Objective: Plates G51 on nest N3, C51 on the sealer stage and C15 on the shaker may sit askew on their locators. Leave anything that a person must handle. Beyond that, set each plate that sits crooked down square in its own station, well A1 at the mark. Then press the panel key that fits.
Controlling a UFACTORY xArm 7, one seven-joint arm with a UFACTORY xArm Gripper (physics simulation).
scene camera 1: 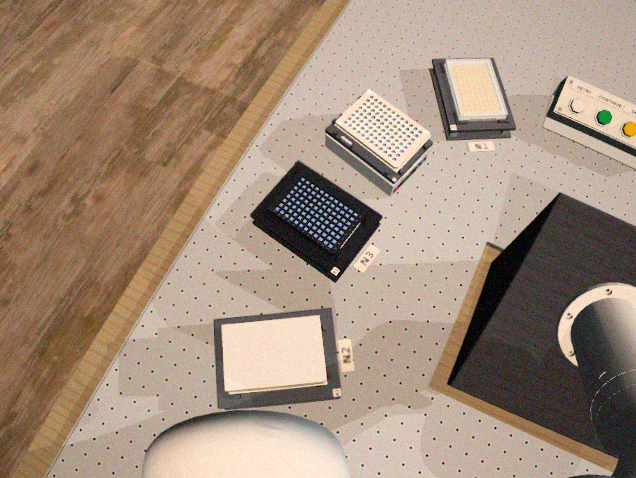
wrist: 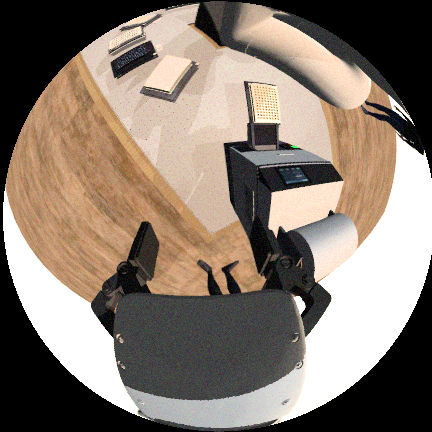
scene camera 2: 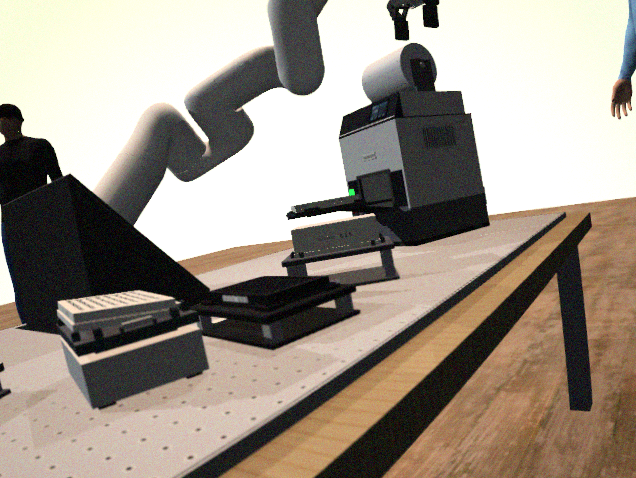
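Note:
Black plate G51 (scene camera 1: pixel 318 213) (scene camera 2: pixel 272 291) (wrist: pixel 134 56) lies on nest N3 (scene camera 1: pixel 308 256); I cannot tell if it is fully seated. Cream plate C15 (scene camera 1: pixel 383 128) (scene camera 2: pixel 115 305) (wrist: pixel 127 38) is on the shaker (scene camera 2: pixel 138 367) and looks slightly tilted in scene camera 2. Cream plate C51 (wrist: pixel 265 102) is on the extended sealer stage, seen nearly edge-on in scene camera 2; its seating is unclear. The panel (scene camera 1: pixel 557 119) shows white, green and amber keys; its right part is cut off. My gripper (scene camera 2: pixel 416 23) (wrist: pixel 201 230) is open and empty, high above the sealer's roll.
The sealer (scene camera 2: pixel 437 159) (wrist: pixel 305 200) carries a large roll (scene camera 2: pixel 388 77) (wrist: pixel 332 240). N2 holds a cream plate (scene camera 1: pixel 275 354) (wrist: pixel 172 72); N1 holds a clear-edged plate (scene camera 1: pixel 475 88). A person in black (scene camera 2: pixel 30 164) stands behind the wedge-shaped base; a hand (scene camera 2: pixel 621 97) shows at right.

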